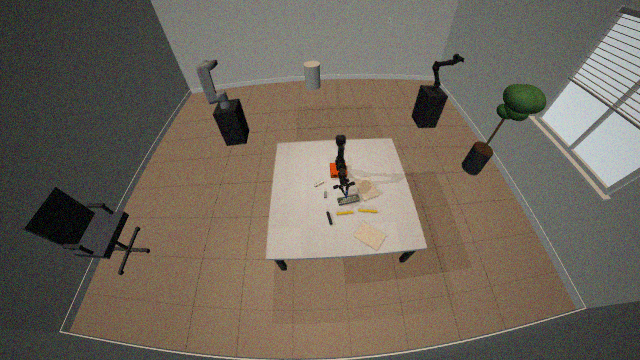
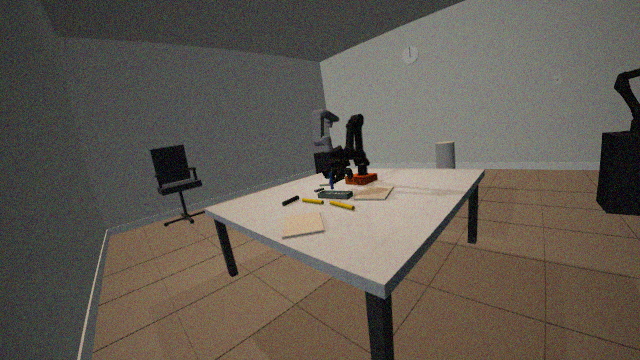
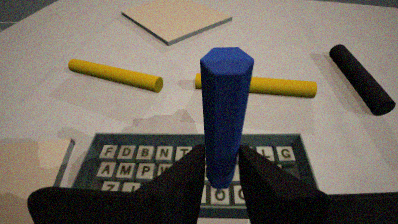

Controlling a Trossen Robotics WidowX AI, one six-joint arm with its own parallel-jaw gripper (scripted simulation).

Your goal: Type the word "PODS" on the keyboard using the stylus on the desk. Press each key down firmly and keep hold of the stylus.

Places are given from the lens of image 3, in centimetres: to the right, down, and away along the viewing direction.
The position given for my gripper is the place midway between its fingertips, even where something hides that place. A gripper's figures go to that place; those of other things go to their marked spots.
my gripper [image 3: 221, 152]: 1, 2, 11
blue six-sided stylus [image 3: 226, 72]: 1, -1, 6
black rod [image 3: 370, 91]: 20, -2, 21
The marked spots on the blue six-sided stylus and the black rod are 24 cm apart.
